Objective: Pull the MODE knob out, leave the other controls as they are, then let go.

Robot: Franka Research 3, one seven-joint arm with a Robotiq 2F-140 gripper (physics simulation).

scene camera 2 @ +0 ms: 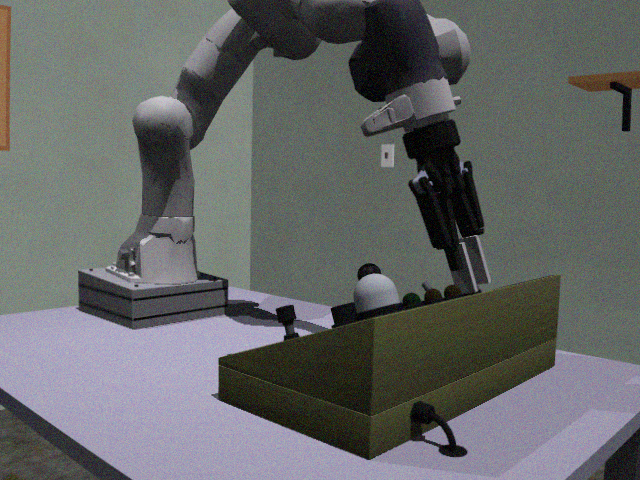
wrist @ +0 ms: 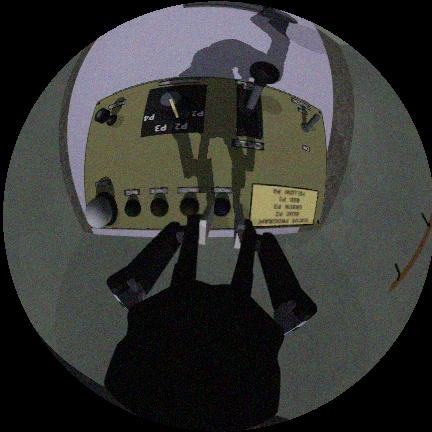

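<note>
The labels are too small and upside down to read, so I cannot tell which control is the MODE knob. A black knob on a short stem (scene camera 2: 285,314) (wrist: 103,115) stands upright at the low edge of the olive panel (scene camera 2: 460,351) (wrist: 125,160). A round blue knob or lamp (wrist: 222,206) is on the high side, at the right end of a row, with its label above it in the wrist view. My gripper (scene camera 2: 476,284) (wrist: 224,210) is partly open and empty, its fingertips near the high edge close to the blue one. The panel's edge partly hides the tips in the scene view.
A white dome (scene camera 2: 376,293) (wrist: 100,210), green (scene camera 2: 412,300) (wrist: 132,206), reddish (wrist: 159,206) and brown (wrist: 189,205) round controls share the high side. A ball-topped lever (scene camera 2: 369,271) (wrist: 263,72), a P1–P4 selector (wrist: 171,102) and a toggle (wrist: 311,122) are nearer the low edge.
</note>
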